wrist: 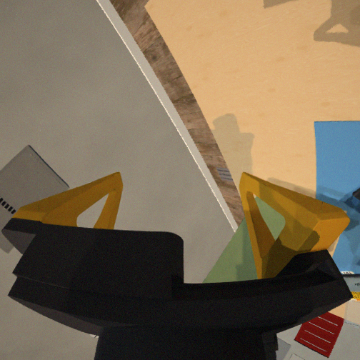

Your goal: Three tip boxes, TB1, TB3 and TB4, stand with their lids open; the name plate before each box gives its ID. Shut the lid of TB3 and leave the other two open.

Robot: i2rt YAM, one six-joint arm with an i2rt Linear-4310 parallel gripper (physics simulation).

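My gripper [180, 178] is open, with its two orange fingers wide apart and no thing between them. It hangs over the edge strip between the grey floor and the wooden table top. None of the three tip boxes can be made out with certainty in the wrist view, and no lid or readable name plate shows. At the right edge, a small part of a dark thing [357, 198] shows on a blue mat [332, 145]; what it is I cannot tell.
A green surface [230, 255] lies partly behind the right finger. A red card with white lines [320, 334] is at the lower right. A grey panel [35, 175] is at the left. The wooden table top [280, 65] reaches to the upper right, with shadows on it.
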